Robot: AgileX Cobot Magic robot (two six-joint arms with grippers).
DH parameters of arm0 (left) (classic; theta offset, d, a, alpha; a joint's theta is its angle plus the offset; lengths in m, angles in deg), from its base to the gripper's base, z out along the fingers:
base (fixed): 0 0 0 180
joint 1: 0 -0.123 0 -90
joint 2: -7.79 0 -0.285 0
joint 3: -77.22 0 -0.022 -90
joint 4: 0 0.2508 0 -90
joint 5: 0 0 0.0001 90
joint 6: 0 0.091 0 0
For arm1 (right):
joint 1: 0 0.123 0 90
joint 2: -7.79 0 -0.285 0
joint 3: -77.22 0 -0.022 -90
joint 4: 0 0.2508 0 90
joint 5: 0 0 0.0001 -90
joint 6: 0 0.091 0 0
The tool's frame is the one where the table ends.
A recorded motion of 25 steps. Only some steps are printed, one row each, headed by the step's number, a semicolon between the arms.
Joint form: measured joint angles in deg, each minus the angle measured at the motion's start. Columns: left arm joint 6, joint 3, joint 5, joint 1, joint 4, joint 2; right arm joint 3, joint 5, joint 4, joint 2, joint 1, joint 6.
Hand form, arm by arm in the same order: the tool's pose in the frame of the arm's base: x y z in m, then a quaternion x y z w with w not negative. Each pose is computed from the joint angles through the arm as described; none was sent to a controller.
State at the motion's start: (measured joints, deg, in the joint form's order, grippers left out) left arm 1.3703 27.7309 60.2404 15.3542 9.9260 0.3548; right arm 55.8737 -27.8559 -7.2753 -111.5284 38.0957 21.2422
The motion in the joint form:
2: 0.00 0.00 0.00 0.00 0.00 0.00; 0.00 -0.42 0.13 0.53 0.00 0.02
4: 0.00 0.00 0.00 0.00 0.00 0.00; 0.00 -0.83 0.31 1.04 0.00 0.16
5: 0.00 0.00 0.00 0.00 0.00 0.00; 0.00 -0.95 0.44 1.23 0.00 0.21
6: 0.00 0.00 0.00 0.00 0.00 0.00; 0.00 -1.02 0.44 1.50 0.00 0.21
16: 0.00 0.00 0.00 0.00 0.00 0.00; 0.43 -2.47 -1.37 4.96 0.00 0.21
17: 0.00 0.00 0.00 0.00 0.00 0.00; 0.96 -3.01 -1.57 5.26 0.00 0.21
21: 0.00 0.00 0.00 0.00 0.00 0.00; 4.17 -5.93 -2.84 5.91 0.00 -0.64
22: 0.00 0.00 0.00 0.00 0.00 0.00; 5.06 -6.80 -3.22 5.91 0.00 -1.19
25: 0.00 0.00 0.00 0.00 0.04 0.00; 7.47 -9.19 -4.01 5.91 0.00 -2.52
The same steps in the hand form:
2: -0.0004 0.0142 0.2745 0.12117 0.84152 0.02262 0.52598; 0.2656 0.2014 0.1054 -0.19640 0.97471 0.01956 0.10483
4: -0.0004 0.0142 0.2745 0.12117 0.84152 0.02262 0.52598; 0.2652 0.2012 0.1083 -0.19366 0.97518 0.02054 0.10533
5: -0.0004 0.0142 0.2745 0.12117 0.84152 0.02262 0.52598; 0.2650 0.2011 0.1093 -0.19222 0.97542 0.02133 0.10561
6: -0.0004 0.0142 0.2745 0.12117 0.84152 0.02262 0.52598; 0.2650 0.2011 0.1109 -0.19209 0.97526 0.02207 0.10718
16: -0.0004 0.0142 0.2745 0.12117 0.84152 0.02262 0.52598; 0.2660 0.1997 0.1321 -0.20233 0.97023 0.02221 0.13127
17: -0.0004 0.0142 0.2745 0.12117 0.84152 0.02262 0.52598; 0.2673 0.2004 0.1357 -0.20307 0.96966 0.02189 0.13432
21: -0.0004 0.0142 0.2745 0.12117 0.84152 0.02262 0.52598; 0.2754 0.2046 0.1510 -0.21523 0.96535 0.01536 0.14674
22: -0.0004 0.0142 0.2745 0.12117 0.84152 0.02262 0.52598; 0.2775 0.2056 0.1543 -0.22132 0.96376 0.01190 0.14850
25: -0.0004 0.0143 0.2746 0.12115 0.84149 0.02296 0.52601; 0.2830 0.2082 0.1633 -0.23456 0.96009 0.00351 0.15233

